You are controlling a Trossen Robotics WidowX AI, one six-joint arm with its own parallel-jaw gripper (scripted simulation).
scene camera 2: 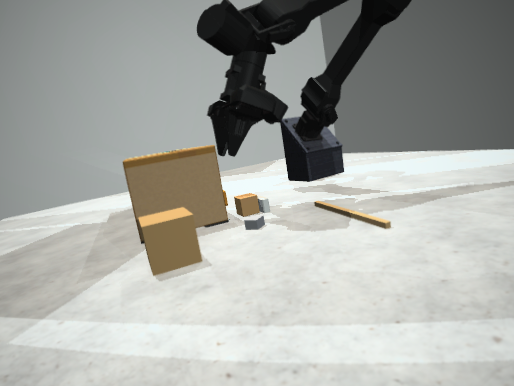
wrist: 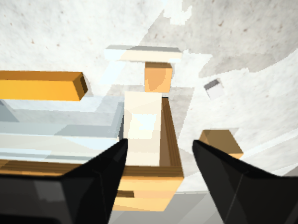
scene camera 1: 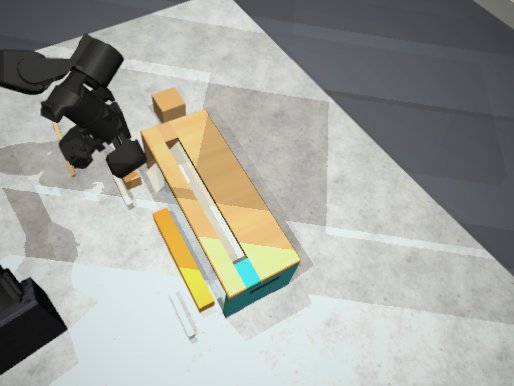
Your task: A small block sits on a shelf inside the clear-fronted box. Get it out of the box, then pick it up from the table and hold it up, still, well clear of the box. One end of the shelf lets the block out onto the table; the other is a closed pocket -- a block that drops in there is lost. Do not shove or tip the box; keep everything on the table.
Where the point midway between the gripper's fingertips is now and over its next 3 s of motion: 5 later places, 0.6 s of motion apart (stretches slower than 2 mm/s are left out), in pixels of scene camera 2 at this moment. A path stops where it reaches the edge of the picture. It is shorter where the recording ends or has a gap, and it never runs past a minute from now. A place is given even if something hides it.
My gripper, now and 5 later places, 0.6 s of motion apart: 226, 156; 233, 183; 237, 200; 240, 210; 235, 185; 234, 171
